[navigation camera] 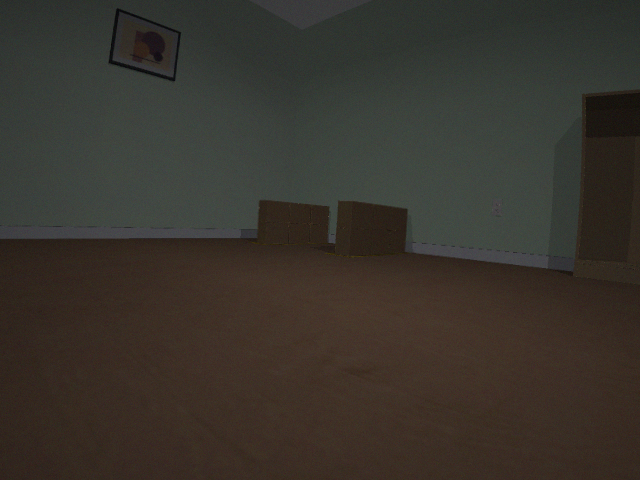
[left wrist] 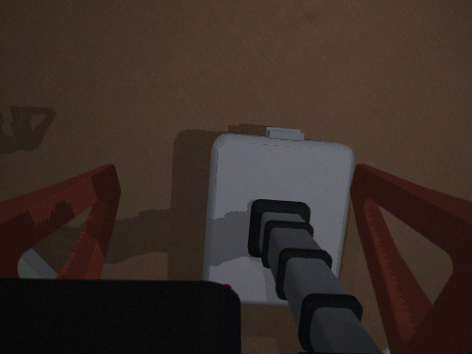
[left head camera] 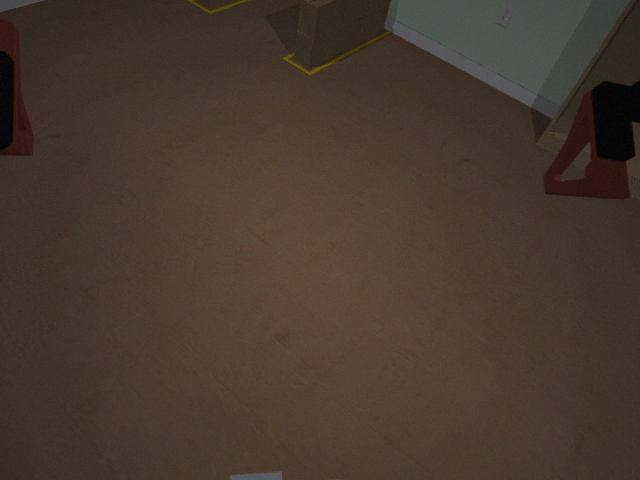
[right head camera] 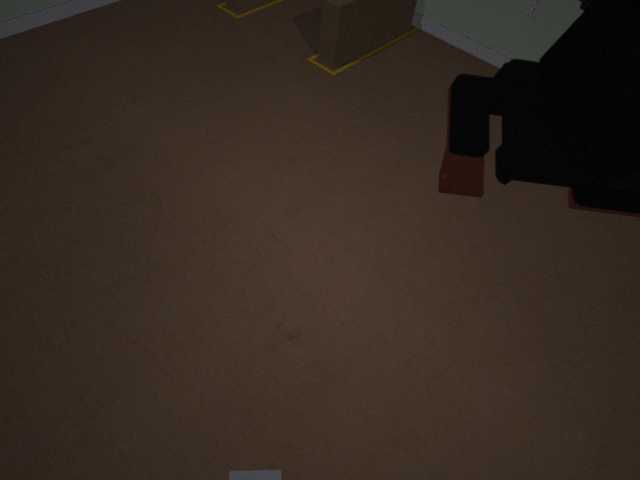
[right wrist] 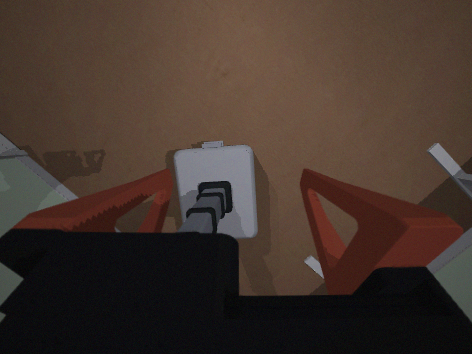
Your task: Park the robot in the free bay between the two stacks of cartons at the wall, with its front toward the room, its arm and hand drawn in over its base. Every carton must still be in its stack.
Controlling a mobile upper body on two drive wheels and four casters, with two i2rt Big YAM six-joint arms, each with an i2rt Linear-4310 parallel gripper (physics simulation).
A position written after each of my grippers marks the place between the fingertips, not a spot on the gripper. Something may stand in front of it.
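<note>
My left gripper [left wrist: 235, 177]. My right gripper [right head camera: 506, 191]. Left head camera view, right gripper [left head camera: 602, 193]. Right wrist view, right gripper [right wrist: 236, 176].
</note>
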